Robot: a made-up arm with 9 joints. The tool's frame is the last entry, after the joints. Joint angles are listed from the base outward. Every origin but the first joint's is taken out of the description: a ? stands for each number. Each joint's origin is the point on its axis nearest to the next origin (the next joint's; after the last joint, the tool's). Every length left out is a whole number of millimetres.
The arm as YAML. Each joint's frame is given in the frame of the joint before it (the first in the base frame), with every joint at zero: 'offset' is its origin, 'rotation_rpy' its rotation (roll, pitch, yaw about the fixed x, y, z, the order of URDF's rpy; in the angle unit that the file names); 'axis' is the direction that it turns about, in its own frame. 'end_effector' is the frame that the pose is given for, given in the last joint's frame.
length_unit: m
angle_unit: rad
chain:
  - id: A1
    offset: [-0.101, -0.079, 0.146]
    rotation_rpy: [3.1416, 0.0, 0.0]
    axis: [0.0, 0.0, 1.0]
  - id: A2
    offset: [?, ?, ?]
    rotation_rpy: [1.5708, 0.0, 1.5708]
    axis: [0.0, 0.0, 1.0]
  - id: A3
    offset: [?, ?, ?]
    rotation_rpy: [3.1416, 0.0, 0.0]
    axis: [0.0, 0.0, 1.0]
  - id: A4
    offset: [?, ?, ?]
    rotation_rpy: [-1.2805, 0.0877, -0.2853]
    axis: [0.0, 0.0, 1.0]
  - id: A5
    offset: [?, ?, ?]
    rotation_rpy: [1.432, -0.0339, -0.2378]
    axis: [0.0, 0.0, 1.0]
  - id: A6
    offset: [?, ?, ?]
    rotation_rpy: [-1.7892, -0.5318, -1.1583]
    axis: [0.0, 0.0, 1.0]
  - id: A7
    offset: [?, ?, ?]
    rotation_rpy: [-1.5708, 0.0, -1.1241]
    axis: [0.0, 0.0, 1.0]
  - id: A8
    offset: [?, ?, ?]
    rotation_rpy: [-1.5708, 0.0, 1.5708]
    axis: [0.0, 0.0, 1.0]
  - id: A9
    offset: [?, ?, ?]
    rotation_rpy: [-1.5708, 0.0, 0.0]
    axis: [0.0, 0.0, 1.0]
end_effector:
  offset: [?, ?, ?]
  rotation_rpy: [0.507, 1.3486, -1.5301]
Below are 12 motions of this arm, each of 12 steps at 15 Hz.
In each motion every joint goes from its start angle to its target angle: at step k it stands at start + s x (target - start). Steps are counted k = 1, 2, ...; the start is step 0. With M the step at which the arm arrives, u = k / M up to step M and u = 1 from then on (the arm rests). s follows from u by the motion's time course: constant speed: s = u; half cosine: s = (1 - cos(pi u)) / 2; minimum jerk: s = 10 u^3 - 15 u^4 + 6 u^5.
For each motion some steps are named. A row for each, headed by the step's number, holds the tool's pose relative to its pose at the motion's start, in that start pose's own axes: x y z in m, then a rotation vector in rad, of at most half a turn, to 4 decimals.
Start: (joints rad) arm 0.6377 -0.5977 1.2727 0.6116 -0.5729 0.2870 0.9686 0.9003 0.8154
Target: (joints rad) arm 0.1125 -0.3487 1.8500 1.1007 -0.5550 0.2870 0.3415 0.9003 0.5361
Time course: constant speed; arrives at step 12
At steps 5, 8, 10, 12:
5: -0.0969 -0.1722 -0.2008 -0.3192 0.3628 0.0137
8: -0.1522 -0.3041 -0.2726 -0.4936 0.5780 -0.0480
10: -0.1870 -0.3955 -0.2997 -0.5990 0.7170 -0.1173
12: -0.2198 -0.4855 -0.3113 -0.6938 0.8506 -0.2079

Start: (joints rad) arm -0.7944 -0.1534 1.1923 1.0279 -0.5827 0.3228 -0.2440 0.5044 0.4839
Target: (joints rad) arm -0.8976 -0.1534 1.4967 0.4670 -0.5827 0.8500 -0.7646 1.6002 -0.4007
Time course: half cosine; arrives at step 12
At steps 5, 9, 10, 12:
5: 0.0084 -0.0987 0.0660 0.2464 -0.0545 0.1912
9: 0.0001 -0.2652 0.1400 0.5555 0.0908 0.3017
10: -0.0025 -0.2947 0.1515 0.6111 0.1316 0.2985
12: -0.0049 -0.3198 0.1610 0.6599 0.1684 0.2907

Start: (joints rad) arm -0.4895 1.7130 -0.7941 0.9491 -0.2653 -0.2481 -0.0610 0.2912 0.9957
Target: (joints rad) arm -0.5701 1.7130 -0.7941 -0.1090 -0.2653 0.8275 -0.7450 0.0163 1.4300
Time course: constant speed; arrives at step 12
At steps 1, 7, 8, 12:
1: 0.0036 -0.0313 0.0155 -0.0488 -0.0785 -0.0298
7: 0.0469 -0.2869 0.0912 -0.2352 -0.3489 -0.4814
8: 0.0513 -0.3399 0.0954 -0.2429 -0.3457 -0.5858
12: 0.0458 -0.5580 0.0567 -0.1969 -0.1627 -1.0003

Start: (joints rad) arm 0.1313 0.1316 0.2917 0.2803 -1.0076 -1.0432 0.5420 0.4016 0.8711
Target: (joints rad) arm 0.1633 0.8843 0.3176 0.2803 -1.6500 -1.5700 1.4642 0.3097 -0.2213
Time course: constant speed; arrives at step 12
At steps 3, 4, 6, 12:
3: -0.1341 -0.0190 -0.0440 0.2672 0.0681 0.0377
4: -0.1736 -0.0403 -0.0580 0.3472 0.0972 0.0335
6: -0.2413 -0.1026 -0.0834 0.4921 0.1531 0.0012
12: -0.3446 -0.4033 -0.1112 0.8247 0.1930 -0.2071

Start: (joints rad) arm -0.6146 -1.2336 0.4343 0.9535 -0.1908 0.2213 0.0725 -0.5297 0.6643
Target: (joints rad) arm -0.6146 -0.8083 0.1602 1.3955 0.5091 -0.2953 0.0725 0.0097 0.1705
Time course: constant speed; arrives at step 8
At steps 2, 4, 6, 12:
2: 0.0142 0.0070 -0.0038 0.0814 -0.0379 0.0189
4: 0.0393 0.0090 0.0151 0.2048 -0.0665 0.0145
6: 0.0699 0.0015 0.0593 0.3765 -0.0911 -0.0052
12: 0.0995 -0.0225 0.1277 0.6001 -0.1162 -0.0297

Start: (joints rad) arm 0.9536 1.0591 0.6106 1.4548 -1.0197 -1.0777 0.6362 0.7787 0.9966
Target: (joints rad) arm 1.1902 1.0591 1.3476 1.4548 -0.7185 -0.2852 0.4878 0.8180 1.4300
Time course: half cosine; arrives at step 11
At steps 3, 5, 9, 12:
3: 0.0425 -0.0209 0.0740 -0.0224 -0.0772 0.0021
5: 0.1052 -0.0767 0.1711 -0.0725 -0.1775 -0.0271
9: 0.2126 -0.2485 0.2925 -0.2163 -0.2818 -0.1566
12: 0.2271 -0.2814 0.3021 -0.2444 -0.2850 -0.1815

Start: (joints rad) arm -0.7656 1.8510 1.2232 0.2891 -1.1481 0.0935 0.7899 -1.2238 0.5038
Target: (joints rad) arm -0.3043 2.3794 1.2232 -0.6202 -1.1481 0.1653 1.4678 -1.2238 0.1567
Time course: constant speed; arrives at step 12
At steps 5, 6, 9, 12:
5: -0.1091 -0.1615 0.2517 0.6254 0.3706 0.4211
6: -0.1136 -0.2154 0.2904 0.7213 0.4651 0.5130
9: -0.0811 -0.3914 0.3765 0.9340 0.7888 0.7947
12: 0.0191 -0.5535 0.4239 1.0129 1.1670 1.0698

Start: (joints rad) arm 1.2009 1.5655 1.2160 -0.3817 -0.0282 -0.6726 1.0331 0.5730 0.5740
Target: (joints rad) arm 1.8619 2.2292 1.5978 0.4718 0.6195 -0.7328 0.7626 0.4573 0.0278
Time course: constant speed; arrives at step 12
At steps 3, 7, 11, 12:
3: 0.0753 0.0065 -0.0226 0.0322 -0.1102 -0.0426
7: 0.1656 0.0412 -0.0101 0.1181 -0.3106 -0.0609
11: 0.2275 0.1060 0.0598 0.2708 -0.5590 -0.0353
12: 0.2356 0.1256 0.0865 0.3209 -0.6264 -0.0223

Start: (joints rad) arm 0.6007 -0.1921 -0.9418 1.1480 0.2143 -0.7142 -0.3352 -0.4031 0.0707
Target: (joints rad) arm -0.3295 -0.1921 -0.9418 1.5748 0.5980 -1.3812 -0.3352 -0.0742 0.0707
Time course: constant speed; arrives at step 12
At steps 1, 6, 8, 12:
1: -0.0082 -0.0046 -0.0576 -0.0791 0.0212 0.0004
6: -0.0187 -0.0781 -0.3224 -0.4019 0.0938 -0.0517
8: -0.0091 -0.1253 -0.4140 -0.4951 0.1044 -0.0868
12: 0.0304 -0.2382 -0.5674 -0.6224 0.0938 -0.1515

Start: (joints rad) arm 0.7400 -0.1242 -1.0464 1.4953 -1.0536 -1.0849 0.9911 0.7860 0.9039
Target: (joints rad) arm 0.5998 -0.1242 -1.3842 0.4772 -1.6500 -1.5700 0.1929 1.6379 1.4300
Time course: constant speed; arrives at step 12
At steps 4, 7, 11, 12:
4: -0.3579 -0.0792 -0.0887 -0.2533 0.0881 0.7885
7: -0.5534 -0.2859 -0.1519 -0.4528 0.1127 1.3931
11: -0.6207 -0.6568 -0.2039 -0.6984 0.1439 2.1870
12: -0.6004 -0.7487 -0.2091 -0.7527 0.1607 2.3790

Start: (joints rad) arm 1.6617 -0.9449 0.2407 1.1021 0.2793 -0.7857 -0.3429 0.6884 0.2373
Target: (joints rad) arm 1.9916 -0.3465 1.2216 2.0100 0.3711 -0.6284 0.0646 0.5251 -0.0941
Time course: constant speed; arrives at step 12
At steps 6, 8, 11, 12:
6: 0.1844 -0.1301 -0.0663 -0.0149 -0.1280 -0.4944
8: 0.2197 -0.1917 -0.0987 -0.0685 -0.1893 -0.6203
11: 0.2462 -0.2905 -0.1479 -0.1875 -0.2948 -0.7572
12: 0.2483 -0.3236 -0.1634 -0.2358 -0.3324 -0.7870

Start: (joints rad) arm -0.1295 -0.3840 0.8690 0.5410 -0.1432 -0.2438 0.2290 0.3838 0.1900
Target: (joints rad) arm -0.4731 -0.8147 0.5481 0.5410 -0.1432 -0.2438 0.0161 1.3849 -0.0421
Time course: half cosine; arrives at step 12
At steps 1, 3, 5, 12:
1: -0.0002 -0.0016 -0.0013 0.0005 0.0012 0.0140
3: -0.0018 -0.0144 -0.0106 0.0033 0.0157 0.1183
5: -0.0033 -0.0409 -0.0238 0.0057 0.0622 0.2908
12: 0.0069 -0.1341 -0.0339 0.0071 0.3240 0.6969

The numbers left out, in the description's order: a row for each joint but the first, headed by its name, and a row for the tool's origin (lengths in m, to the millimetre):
A2: -0.223 -0.12 0.0
A3: 0.02 -0.018 0.0
A4: 0.009 -0.016 0.0
A5: 0.107 0.202 0.0
A6: -0.382 -0.151 0.0
A7: 0.089 -0.053 0.0
A8: 0.092 0.088 0.0
A9: -0.025 -0.014 0.0
tool: 0.16 -0.046 0.0

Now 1 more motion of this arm.
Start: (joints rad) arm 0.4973 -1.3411 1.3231 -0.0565 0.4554 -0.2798 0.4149 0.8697 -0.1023
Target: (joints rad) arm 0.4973 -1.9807 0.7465 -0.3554 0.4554 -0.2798 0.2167 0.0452 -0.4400
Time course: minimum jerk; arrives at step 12
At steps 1, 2, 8, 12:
1: 0.0006 0.0001 0.0006 0.0015 -0.0018 -0.0043
2: 0.0039 0.0009 0.0044 0.0107 -0.0129 -0.0300
8: 0.0641 -0.0116 0.1040 0.1909 -0.3243 -0.6289
12: 0.0708 -0.0221 0.1320 0.2204 -0.4242 -0.7803

